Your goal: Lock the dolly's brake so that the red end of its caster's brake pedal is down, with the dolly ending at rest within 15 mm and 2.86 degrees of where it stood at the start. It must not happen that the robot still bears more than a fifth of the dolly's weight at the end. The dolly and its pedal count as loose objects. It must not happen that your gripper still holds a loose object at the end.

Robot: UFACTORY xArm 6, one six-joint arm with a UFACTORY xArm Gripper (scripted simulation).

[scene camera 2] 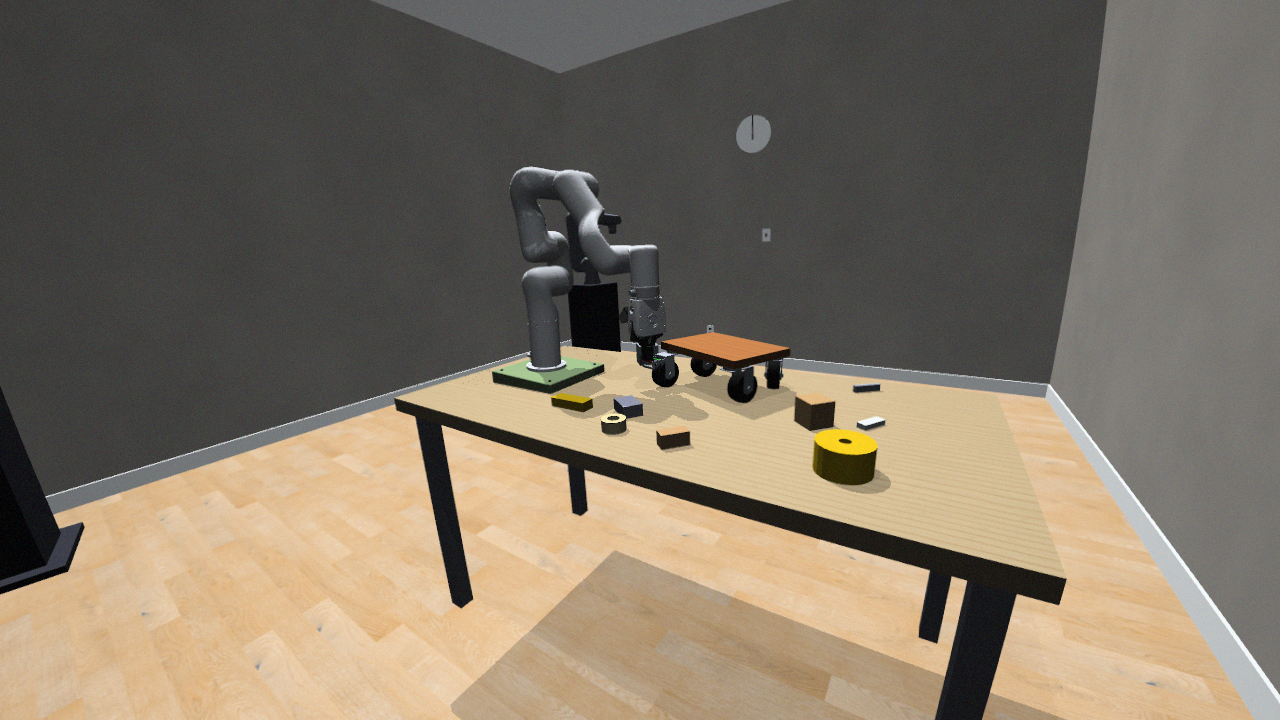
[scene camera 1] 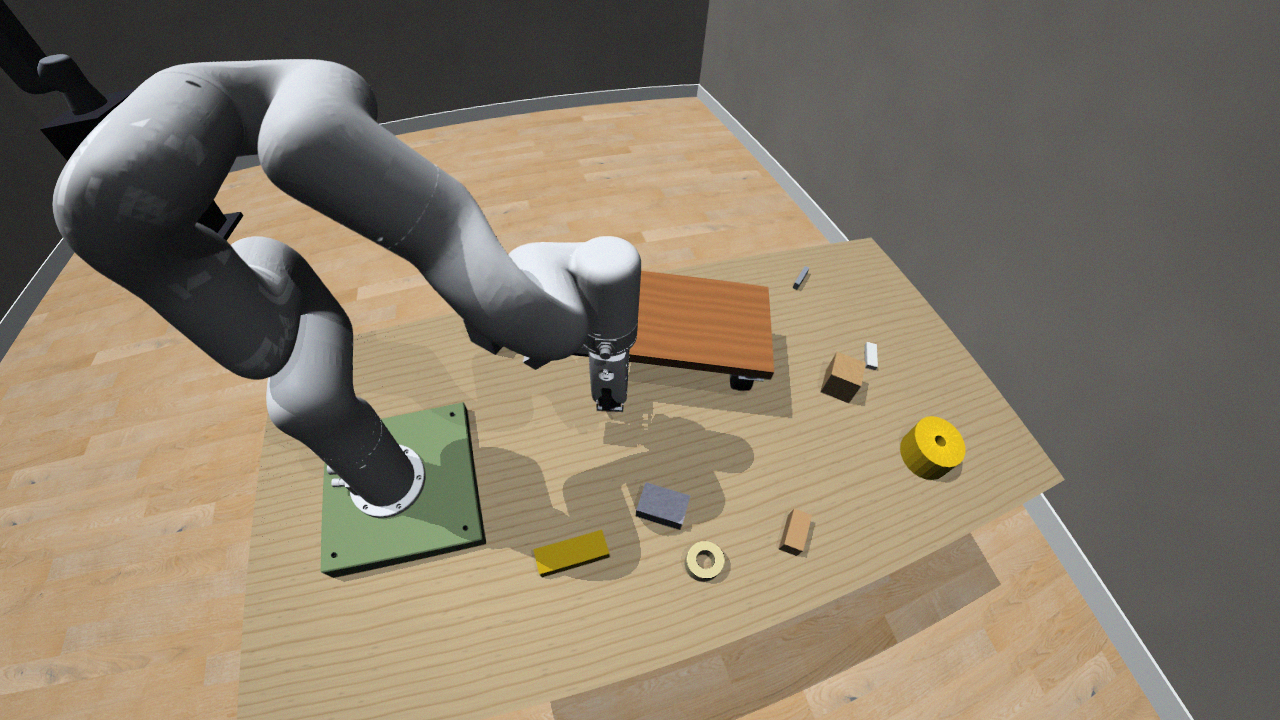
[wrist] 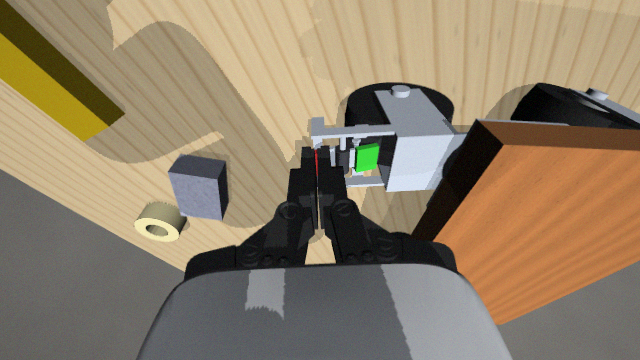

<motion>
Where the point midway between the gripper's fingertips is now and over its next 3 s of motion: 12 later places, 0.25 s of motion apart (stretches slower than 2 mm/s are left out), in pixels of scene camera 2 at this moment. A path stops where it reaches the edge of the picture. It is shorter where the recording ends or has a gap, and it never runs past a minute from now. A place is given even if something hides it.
My gripper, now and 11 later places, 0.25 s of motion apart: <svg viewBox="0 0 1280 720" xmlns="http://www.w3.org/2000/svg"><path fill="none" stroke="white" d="M647 359L648 360L648 360L648 361L648 362L649 363L649 363L648 362L648 358L647 348L647 338L647 334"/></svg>
</motion>
